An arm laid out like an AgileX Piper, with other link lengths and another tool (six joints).
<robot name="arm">
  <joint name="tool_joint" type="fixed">
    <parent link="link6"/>
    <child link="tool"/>
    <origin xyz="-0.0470 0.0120 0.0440" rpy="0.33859 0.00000 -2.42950"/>
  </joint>
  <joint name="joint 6" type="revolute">
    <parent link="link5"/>
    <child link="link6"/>
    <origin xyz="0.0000 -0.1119 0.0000" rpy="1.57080 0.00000 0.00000"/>
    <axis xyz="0 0 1"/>
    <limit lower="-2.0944" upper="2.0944"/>
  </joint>
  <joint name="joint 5" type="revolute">
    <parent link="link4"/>
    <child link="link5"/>
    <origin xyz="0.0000 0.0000 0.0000" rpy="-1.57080 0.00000 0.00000"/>
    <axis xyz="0 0 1"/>
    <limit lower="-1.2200" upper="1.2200"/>
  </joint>
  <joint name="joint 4" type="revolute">
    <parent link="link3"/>
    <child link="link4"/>
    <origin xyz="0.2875 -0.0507 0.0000" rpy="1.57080 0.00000 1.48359"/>
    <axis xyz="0 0 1"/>
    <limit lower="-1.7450" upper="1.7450"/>
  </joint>
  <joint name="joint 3" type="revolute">
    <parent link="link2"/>
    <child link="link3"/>
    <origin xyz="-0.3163 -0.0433 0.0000"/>
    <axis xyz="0 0 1"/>
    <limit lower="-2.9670" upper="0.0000"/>
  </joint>
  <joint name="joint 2" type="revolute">
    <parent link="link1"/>
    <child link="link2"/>
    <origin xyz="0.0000 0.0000 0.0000" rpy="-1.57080 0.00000 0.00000"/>
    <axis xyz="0 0 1"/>
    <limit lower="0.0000" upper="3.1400"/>
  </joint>
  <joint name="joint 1" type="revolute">
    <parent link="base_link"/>
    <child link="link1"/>
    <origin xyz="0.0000 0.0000 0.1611"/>
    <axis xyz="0 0 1"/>
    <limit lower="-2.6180" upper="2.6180"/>
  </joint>
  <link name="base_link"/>
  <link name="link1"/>
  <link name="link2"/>
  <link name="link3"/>
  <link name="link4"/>
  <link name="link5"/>
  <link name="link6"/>
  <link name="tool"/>
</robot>
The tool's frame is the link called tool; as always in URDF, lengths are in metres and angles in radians.
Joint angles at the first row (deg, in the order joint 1, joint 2, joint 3, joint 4, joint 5, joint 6):
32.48, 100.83, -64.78, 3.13, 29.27, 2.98
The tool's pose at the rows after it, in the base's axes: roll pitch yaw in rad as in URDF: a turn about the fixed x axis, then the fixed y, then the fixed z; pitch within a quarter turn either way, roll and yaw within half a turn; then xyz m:
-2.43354, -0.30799, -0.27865, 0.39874, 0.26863, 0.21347
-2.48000, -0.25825, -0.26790, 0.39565, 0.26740, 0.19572
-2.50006, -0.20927, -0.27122, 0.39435, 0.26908, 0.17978
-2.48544, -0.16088, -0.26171, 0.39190, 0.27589, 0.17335
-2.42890, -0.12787, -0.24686, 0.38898, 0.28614, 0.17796
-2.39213, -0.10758, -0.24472, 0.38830, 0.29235, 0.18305
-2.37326, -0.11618, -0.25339, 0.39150, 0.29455, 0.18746
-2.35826, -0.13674, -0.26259, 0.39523, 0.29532, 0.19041
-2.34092, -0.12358, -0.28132, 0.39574, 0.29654, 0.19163
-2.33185, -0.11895, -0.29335, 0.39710, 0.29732, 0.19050
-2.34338, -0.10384, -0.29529, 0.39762, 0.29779, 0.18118
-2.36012, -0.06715, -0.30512, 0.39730, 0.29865, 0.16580
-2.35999, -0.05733, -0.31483, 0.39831, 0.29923, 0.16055
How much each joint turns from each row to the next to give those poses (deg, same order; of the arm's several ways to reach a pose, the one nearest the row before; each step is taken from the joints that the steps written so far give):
0.00, 0.87, 0.00, 0.00, 1.60, -0.95
0.00, 1.64, 0.00, 0.40, 2.17, 0.02
0.00, 1.90, -0.24, 1.80, 1.06, -0.54
0.00, 1.19, -0.63, 4.58, 0.97, -3.47
0.00, 0.10, -0.41, 6.75, -0.01, -5.64
0.00, 0.01, -0.55, 3.90, 0.36, -2.75
0.00, 0.00, -0.49, 0.72, -0.62, -0.24
0.00, -0.01, -0.12, 0.00, -1.40, 0.01
0.00, 0.00, -0.01, 1.54, -0.25, 0.00
0.00, 0.28, 0.01, 0.79, -0.54, 0.00
0.00, 1.11, -0.01, 0.30, -0.04, -0.01
0.00, 1.79, 0.00, 1.08, 0.29, 0.11
0.00, 0.72, 0.01, 0.69, -0.39, 0.01

